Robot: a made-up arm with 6 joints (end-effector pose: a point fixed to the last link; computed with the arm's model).
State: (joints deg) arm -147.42 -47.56 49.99 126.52 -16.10 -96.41
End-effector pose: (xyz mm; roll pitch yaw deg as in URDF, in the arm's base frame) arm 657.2 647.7 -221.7 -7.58 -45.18 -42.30
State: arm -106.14 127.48 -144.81 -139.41 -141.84 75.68
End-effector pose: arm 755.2 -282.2 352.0 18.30 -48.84 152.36
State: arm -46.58 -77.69 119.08 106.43 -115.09 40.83
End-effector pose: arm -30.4 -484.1 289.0 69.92 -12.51 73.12
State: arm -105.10 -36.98 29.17 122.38 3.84 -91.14
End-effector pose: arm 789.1 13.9 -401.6 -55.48 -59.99 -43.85
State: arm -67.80 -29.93 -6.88 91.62 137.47 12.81
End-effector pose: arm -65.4 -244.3 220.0 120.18 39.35 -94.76
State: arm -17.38 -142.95 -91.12 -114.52 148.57 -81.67
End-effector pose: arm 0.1 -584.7 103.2 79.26 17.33 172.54
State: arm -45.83 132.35 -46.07 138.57 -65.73 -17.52
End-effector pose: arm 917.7 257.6 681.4 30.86 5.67 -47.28
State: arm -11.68 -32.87 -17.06 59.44 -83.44 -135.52
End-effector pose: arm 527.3 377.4 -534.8 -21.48 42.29 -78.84
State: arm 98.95 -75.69 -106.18 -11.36 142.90 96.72
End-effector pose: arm -426.8 13.5 161.9 161.80 -4.52 -22.19
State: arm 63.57 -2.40 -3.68 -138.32 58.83 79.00
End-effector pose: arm -414.1 158.1 909.4 153.29 36.29 -142.97
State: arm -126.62 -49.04 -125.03 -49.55 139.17 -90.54
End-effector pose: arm 123.9 290.2 50.2 -10.78 6.01 -2.24
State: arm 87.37 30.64 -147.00 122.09 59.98 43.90
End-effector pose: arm 322.7 -621.0 112.4 -128.10 51.36 47.66
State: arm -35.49 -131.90 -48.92 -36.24 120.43 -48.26
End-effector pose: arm 6.9 -577.9 41.8 117.60 4.46 -119.44
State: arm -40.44 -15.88 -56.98 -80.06 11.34 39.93
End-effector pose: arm -626.0 160.5 969.4 74.23 -9.63 61.83
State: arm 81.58 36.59 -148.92 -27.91 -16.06 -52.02
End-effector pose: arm -1026.9 473.9 313.2 0.88 33.56 56.42
